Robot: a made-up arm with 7 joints.
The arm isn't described. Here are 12 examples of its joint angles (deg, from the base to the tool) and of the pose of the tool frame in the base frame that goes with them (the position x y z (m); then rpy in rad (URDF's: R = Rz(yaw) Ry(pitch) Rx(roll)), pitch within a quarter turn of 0, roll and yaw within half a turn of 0).
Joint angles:
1: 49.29 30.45 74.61 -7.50 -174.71 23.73 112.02
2: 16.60 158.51 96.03 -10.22 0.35 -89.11 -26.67
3: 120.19 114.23 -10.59 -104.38 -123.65 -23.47 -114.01
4: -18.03 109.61 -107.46 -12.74 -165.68 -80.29 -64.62
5: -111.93 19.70 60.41 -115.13 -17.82 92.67 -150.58
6: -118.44 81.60 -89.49 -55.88 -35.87 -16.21 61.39
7: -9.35 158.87 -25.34 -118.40 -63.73 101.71 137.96
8: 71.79 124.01 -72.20 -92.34 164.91 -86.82 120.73
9: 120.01 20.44 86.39 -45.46 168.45 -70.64 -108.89
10: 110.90 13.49 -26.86 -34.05 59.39 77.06 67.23
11: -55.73 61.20 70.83 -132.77 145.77 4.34 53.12
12: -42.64 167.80 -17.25 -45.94 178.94 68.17 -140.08
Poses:
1: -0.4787 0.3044 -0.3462 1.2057 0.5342 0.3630
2: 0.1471 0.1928 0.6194 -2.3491 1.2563 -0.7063
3: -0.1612 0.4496 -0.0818 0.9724 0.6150 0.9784
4: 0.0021 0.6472 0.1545 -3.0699 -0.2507 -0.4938
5: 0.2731 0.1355 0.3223 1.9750 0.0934 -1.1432
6: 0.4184 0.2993 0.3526 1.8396 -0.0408 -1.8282
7: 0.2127 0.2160 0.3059 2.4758 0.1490 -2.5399
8: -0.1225 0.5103 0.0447 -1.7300 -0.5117 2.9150
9: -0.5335 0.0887 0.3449 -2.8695 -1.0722 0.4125
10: -0.6330 -0.1654 0.0375 2.1657 -0.6113 2.6148
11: 0.0959 0.3258 0.1513 2.7210 -0.6653 1.0067
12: -0.1884 0.1861 0.5834 1.8327 0.5869 -1.4762
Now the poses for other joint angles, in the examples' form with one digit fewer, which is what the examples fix.
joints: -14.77 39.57 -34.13 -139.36 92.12 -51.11 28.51
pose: 0.253 0.050 -0.228 -2.516 0.269 1.147
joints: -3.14 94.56 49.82 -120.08 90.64 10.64 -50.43
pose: 0.167 0.308 0.239 2.125 -0.102 -2.332
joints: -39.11 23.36 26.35 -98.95 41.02 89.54 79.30
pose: 0.456 0.195 -0.092 -1.048 0.171 1.267
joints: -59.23 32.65 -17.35 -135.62 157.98 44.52 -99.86
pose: 0.356 -0.025 0.043 1.822 -0.409 2.106
